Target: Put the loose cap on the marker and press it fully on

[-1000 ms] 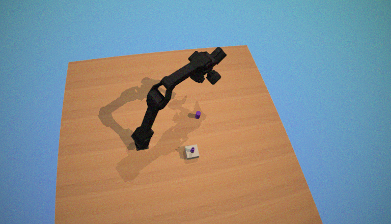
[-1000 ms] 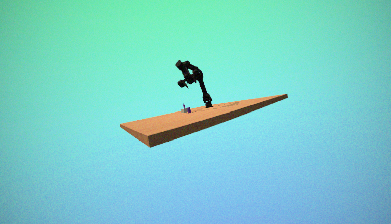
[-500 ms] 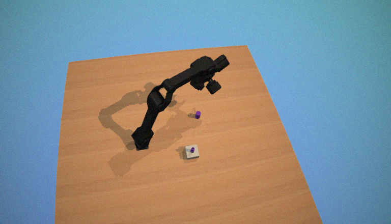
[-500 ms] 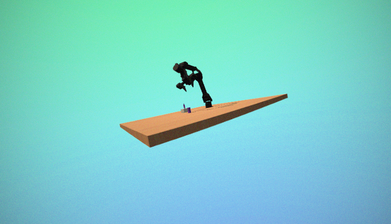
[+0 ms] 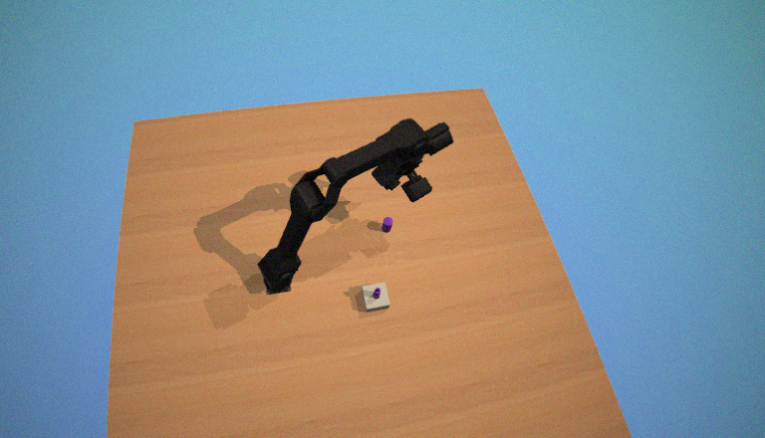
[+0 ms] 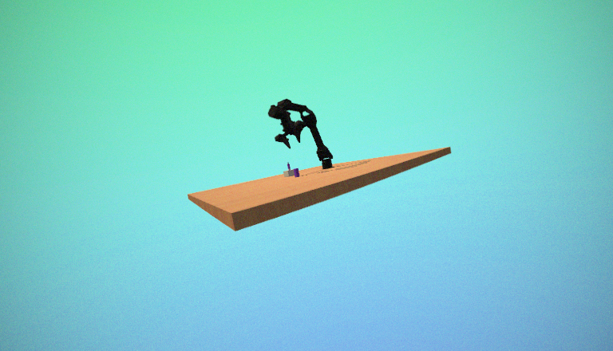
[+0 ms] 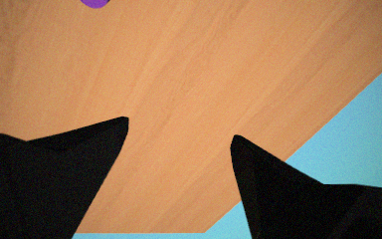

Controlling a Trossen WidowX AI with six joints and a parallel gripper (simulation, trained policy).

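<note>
Now: gripper tip 140 mm above the purple cap, 80 mm to the left of it and 30 mm past it. From my gripper tip the other things lie so: holder block: 290 mm to the right, 150 mm below, 110 mm behind.
</note>
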